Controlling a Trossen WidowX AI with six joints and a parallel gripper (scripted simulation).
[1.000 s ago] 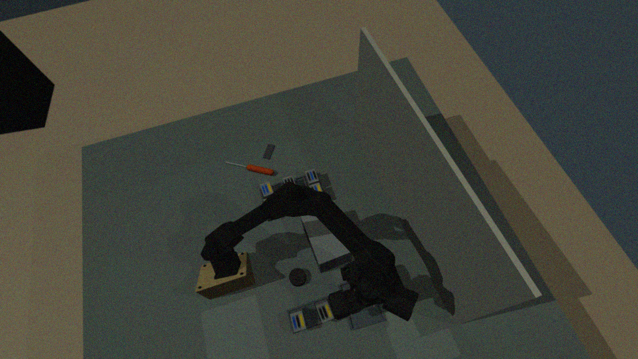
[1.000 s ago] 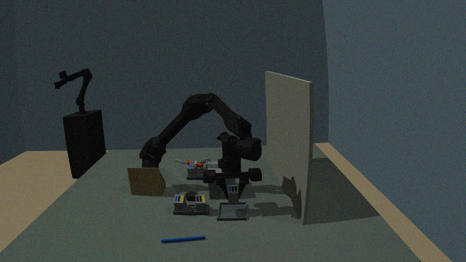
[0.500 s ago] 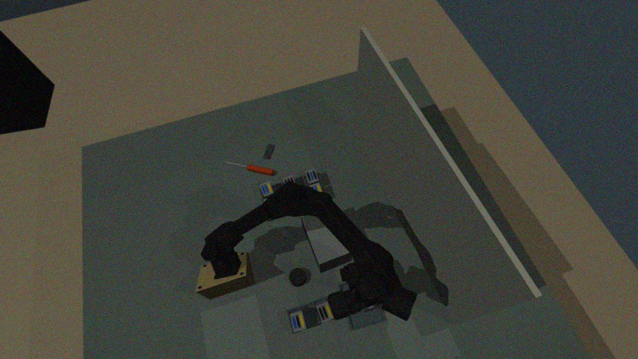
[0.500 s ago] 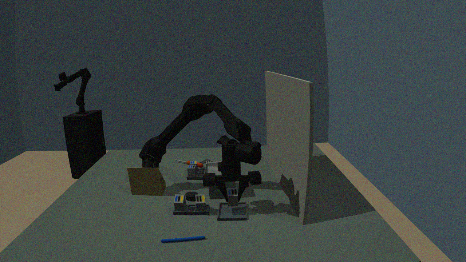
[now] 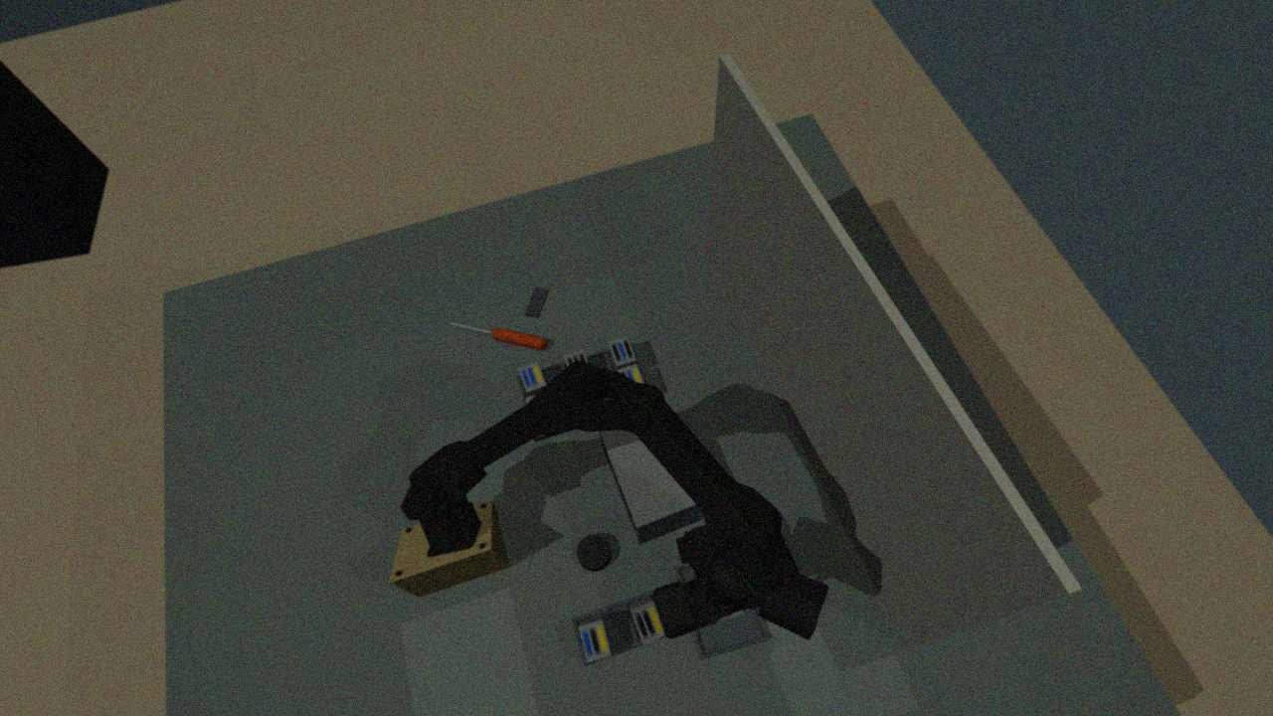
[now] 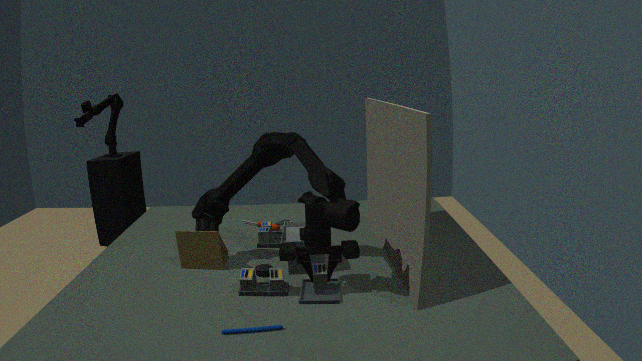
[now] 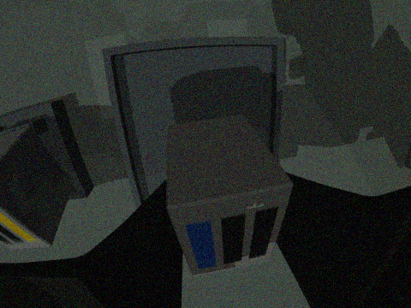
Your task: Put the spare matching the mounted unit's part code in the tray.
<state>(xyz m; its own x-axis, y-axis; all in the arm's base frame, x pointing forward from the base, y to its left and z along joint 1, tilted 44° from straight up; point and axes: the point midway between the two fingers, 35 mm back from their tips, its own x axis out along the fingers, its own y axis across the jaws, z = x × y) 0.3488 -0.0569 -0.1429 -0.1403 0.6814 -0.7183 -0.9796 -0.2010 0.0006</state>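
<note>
Right now the dark flat tray is 30 mm below my gripper tip. Also, from my gripper tip: blue pen 130 mm behind, 220 mm to the right, 30 mm below; then grey block 70 mm behind, 200 mm to the left, 20 mm above; then rack 150 mm behind, 30 mm below.
</note>
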